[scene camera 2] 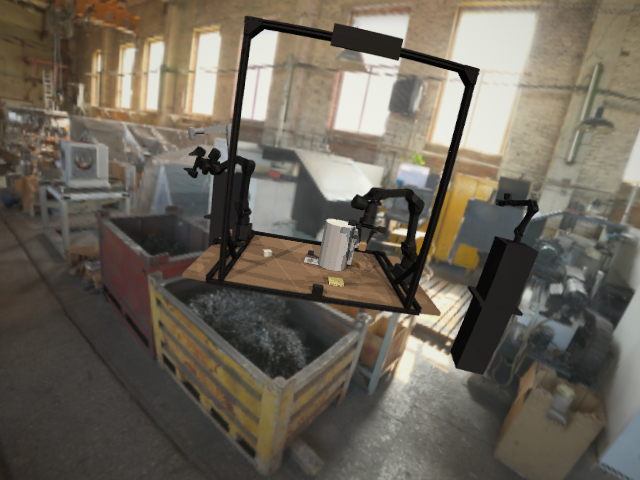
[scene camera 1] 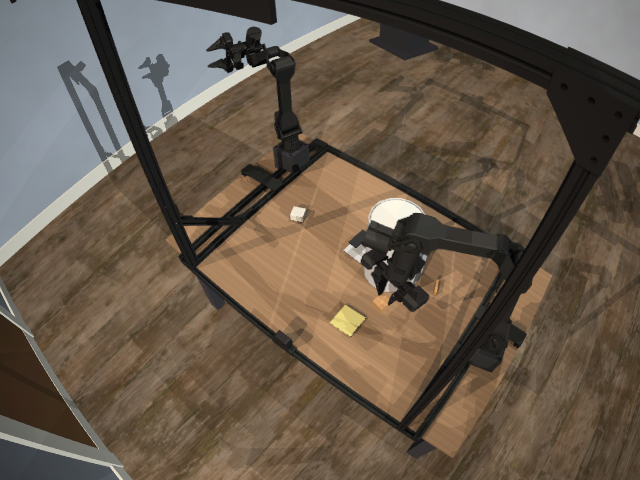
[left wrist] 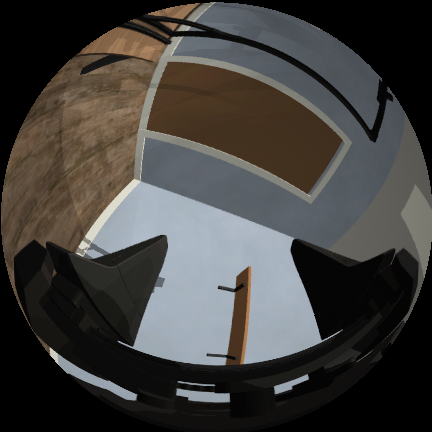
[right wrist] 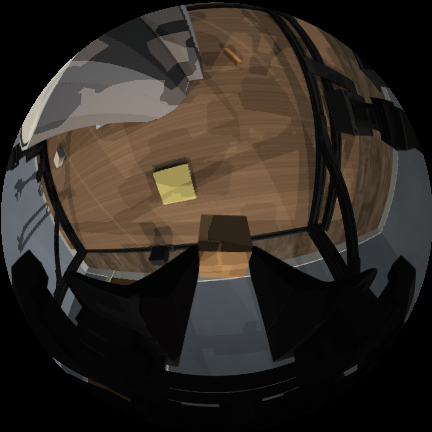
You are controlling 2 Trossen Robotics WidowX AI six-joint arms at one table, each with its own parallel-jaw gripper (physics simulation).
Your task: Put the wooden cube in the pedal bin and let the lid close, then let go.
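Where they show: left gripper, fingertip midpoint: (scene camera 2: 186,161) (scene camera 1: 207,58) (left wrist: 232,244); right gripper, fingertip midpoint: (scene camera 2: 363,243) (scene camera 1: 384,299) (right wrist: 224,251); left arm's base at its link origin: (scene camera 2: 242,224) (scene camera 1: 290,146); right arm's base at its link origin: (scene camera 2: 406,267) (scene camera 1: 491,342) (right wrist: 360,113).
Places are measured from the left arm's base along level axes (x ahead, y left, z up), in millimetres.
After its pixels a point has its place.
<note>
The orange-brown wooden cube (scene camera 1: 382,302) @[x 688, y -377, z 123 mm] (scene camera 2: 362,246) @[x 682, y -390, z 110 mm] (right wrist: 225,264) @[x 687, y -373, z 123 mm] is between the fingertips of my right gripper (right wrist: 224,251) @[x 687, y -366, z 118 mm], which is shut on it and holds it above the table beside the bin. The pedal bin (scene camera 1: 370,276) @[x 561, y -239, z -61 mm] (scene camera 2: 334,249) @[x 568, y -239, z 20 mm] (right wrist: 117,102) @[x 606, y -235, z 62 mm] is a pale upright cylinder; its round white lid (scene camera 1: 392,210) @[x 544, y -137, z 150 mm] looks closed. The right arm hides part of the bin in scene camera 1. My left gripper (scene camera 1: 208,57) @[x -358, y -67, z 331 mm] (scene camera 2: 189,161) @[x -358, y -67, z 331 mm] (left wrist: 232,244) @[x -358, y -67, z 331 mm] is open and empty, raised far from the bin and outside the table area.
A yellow square pad (scene camera 1: 347,320) @[x 592, y -388, z -94 mm] (scene camera 2: 336,282) @[x 594, y -406, z -94 mm] (right wrist: 175,183) @[x 596, y -384, z -94 mm] lies near the front edge. A small white block (scene camera 1: 297,213) @[x 206, y -188, z -76 mm] (scene camera 2: 267,252) @[x 204, y -200, z -80 mm] (right wrist: 59,158) @[x 226, y -191, z -80 mm] lies left of the bin. A thin orange piece (scene camera 1: 436,285) @[x 743, y -120, z -81 mm] (right wrist: 232,56) @[x 743, y -128, z -82 mm] lies right of it. Black frame posts surround the table.
</note>
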